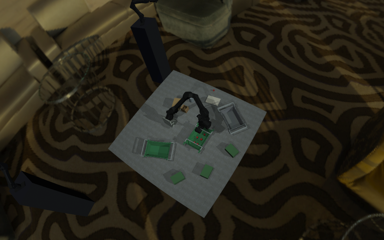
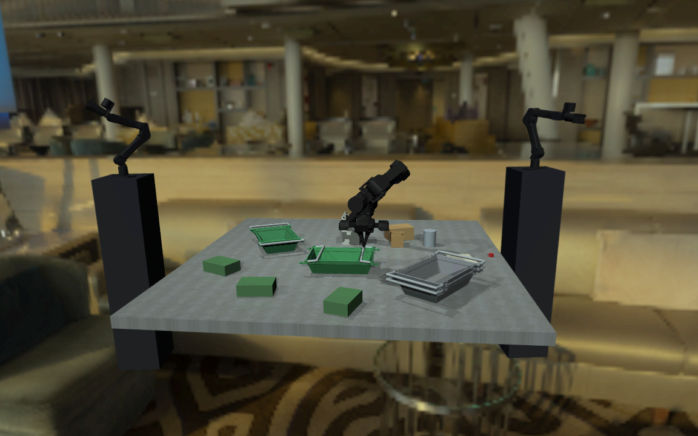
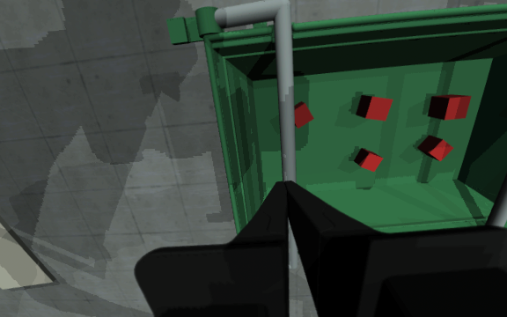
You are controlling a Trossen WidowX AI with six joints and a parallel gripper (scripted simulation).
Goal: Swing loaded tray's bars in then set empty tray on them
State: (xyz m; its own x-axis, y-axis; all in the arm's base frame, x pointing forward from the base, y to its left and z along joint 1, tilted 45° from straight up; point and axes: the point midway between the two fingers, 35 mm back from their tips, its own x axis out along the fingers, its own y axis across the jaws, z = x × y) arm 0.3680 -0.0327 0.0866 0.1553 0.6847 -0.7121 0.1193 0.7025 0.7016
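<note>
Right now my gripper tip is 33 cm past the green tray, 38 cm to the left of it and 4 cm above it. Round my gripper tip: pale sheet: 6 cm behind, 40 cm to the left, 8 cm below; red block: 11 cm behind, 53 cm to the left, 8 cm below.
</note>
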